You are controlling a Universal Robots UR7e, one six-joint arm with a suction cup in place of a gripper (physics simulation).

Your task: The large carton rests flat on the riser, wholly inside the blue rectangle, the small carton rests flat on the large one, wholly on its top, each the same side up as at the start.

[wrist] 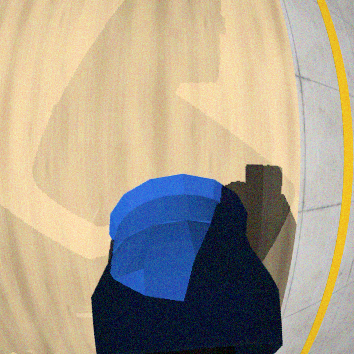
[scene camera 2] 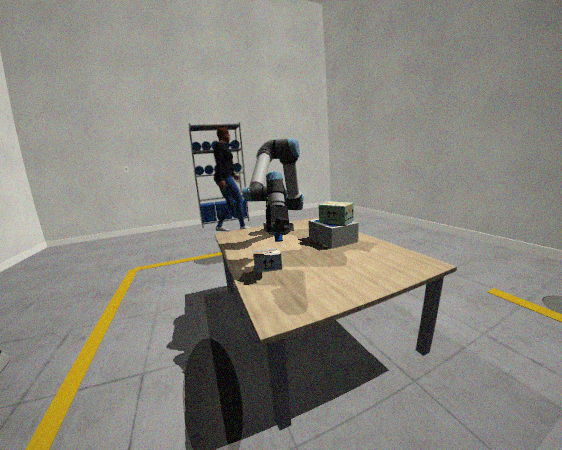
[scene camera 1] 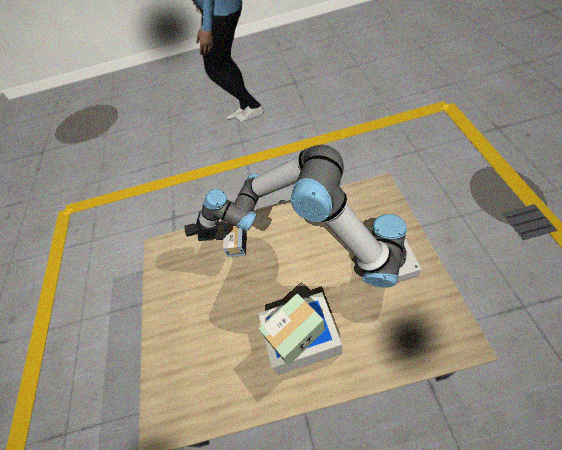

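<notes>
The large carton (scene camera 1: 292, 327) (scene camera 2: 336, 213), green with an orange tape strip and a white label, lies flat on the grey-white riser (scene camera 1: 320, 350) (scene camera 2: 334, 236). It is turned at an angle over the blue rectangle (scene camera 1: 325, 334); whether its base is wholly inside is hidden. The small carton (scene camera 1: 234, 246) (scene camera 2: 268, 261), pale with orange tape and a white label, stands upright on the table near its edge, apart from the riser. My gripper, a blue suction cup (scene camera 2: 278, 238) (wrist: 160, 240), is open, holding nothing, above the table near the small carton. The small carton does not show in the wrist view.
The wooden table (scene camera 1: 200, 390) (scene camera 2: 360, 285) carries the arm's base (scene camera 1: 410, 265). The arm reaches above the table, between its base and the small carton. A person (scene camera 1: 225, 60) (scene camera 2: 225, 160) is beyond the table, near a shelf rack (scene camera 2: 205, 127). Yellow tape (scene camera 1: 175, 179) marks the floor.
</notes>
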